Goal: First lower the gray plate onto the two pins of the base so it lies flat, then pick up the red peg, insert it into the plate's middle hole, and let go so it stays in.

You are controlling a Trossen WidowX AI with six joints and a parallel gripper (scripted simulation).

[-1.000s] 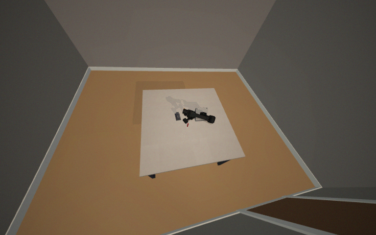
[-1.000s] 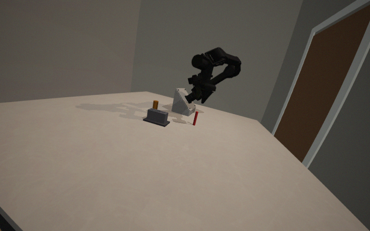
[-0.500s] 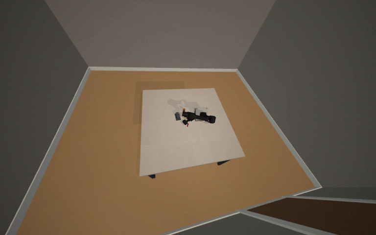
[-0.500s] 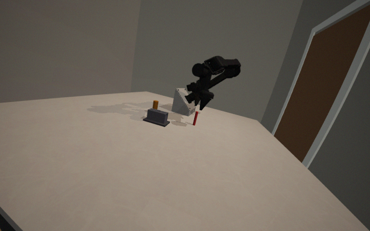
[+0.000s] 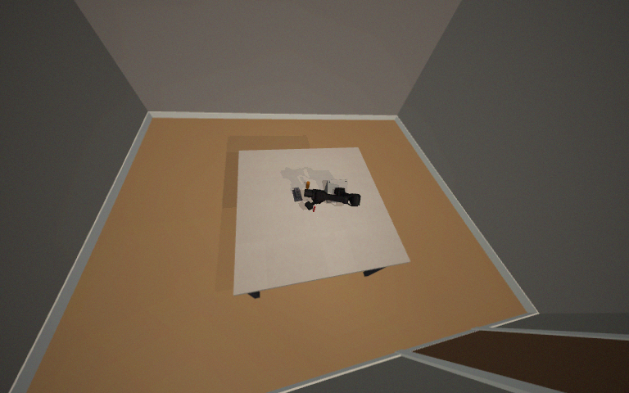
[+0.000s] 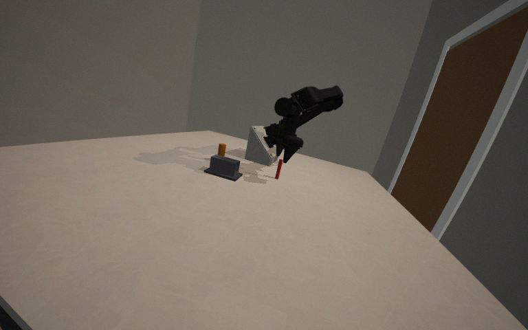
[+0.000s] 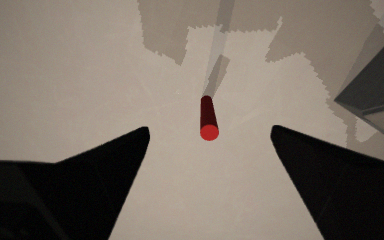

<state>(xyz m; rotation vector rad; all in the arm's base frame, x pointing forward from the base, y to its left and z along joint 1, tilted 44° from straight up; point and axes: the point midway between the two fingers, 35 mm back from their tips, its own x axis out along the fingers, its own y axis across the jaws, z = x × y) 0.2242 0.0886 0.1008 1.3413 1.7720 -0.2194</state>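
The red peg lies 4 cm below my gripper tip. Also, from my gripper tip: orange peg 25 cm to the right, 4 cm below, 3 cm ahead; then gray plate 17 cm to the right, 12 cm ahead, 4 cm below; then dark base 17 cm to the right, 12 cm ahead, 7 cm below.
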